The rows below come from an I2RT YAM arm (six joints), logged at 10 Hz.
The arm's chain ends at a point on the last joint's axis. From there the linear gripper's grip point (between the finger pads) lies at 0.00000 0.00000 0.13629 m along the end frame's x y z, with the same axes.
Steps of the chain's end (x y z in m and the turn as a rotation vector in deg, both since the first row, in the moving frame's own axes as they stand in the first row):
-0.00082 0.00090 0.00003 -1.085 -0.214 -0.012
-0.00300 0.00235 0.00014 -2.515 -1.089 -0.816
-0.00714 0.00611 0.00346 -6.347 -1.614 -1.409
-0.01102 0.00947 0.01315 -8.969 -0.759 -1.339
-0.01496 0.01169 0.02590 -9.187 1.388 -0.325
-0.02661 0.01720 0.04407 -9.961 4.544 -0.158
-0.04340 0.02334 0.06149 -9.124 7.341 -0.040
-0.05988 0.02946 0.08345 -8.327 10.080 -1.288
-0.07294 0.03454 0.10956 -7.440 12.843 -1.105
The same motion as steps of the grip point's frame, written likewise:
-0.00133 0.00348 0.00000 -1.085 -0.214 -0.012
-0.00555 0.00835 -0.00002 -2.515 -1.089 -0.816
-0.01079 0.02122 0.00257 -6.347 -1.614 -1.409
-0.01257 0.03074 0.01147 -8.969 -0.759 -1.339
-0.01161 0.03344 0.02411 -9.187 1.388 -0.325
-0.01583 0.04074 0.04159 -9.961 4.544 -0.158
-0.02605 0.04489 0.05865 -9.124 7.341 -0.040
-0.03589 0.04883 0.07992 -8.327 10.080 -1.288
-0.04256 0.05175 0.10501 -7.440 12.843 -1.105

